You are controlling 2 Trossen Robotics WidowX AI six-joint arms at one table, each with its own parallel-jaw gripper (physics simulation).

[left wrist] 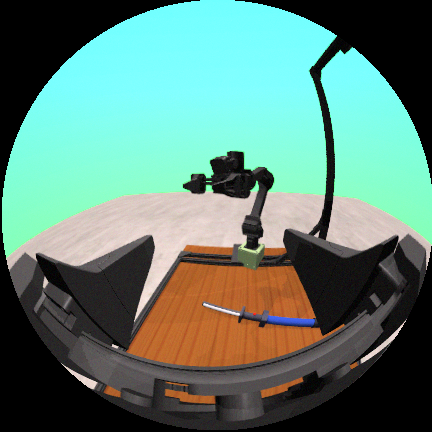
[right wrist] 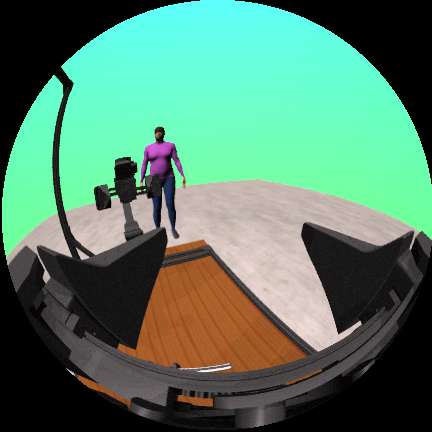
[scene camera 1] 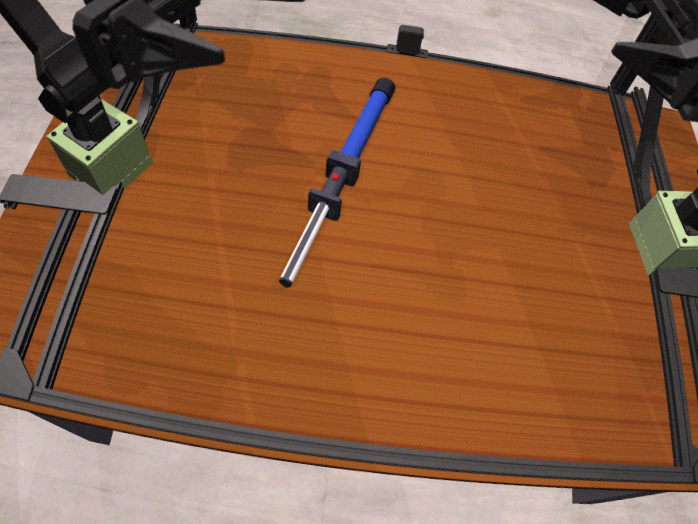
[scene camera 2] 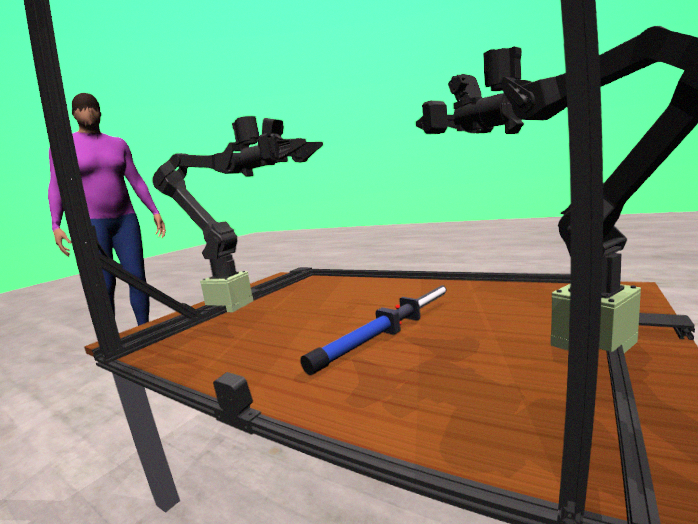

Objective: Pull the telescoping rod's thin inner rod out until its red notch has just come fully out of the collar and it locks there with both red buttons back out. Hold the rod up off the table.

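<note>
The telescoping rod lies on the table. Its blue outer tube (scene camera 1: 366, 124) (scene camera 2: 355, 339) (left wrist: 290, 320) has a black end cap (scene camera 1: 384, 86) (scene camera 2: 314, 360). The dark collar (scene camera 1: 330, 186) (scene camera 2: 405, 311) has a square flange at each end. A red button (scene camera 1: 335, 176) (scene camera 2: 397, 307) (left wrist: 254, 314) shows on it, with a bit of red on its other side in scene camera 2. The thin silver inner rod (scene camera 1: 305, 245) (scene camera 2: 432, 296) (left wrist: 220, 309) (right wrist: 215, 368) sticks out; no red notch shows on it. My left gripper (left wrist: 219, 239) and right gripper (right wrist: 234, 228) are open, empty and high above the table, apart from the rod.
Dark metal rails (scene camera 1: 338, 437) (scene camera 2: 394, 454) edge the wooden table (scene camera 1: 451, 338). A small black block (scene camera 1: 409, 39) (scene camera 2: 232, 391) stands on one rail. Upright posts (scene camera 2: 583, 253) rise at the table's edge. A person (scene camera 2: 107, 174) (right wrist: 161, 160) stands beyond the left arm.
</note>
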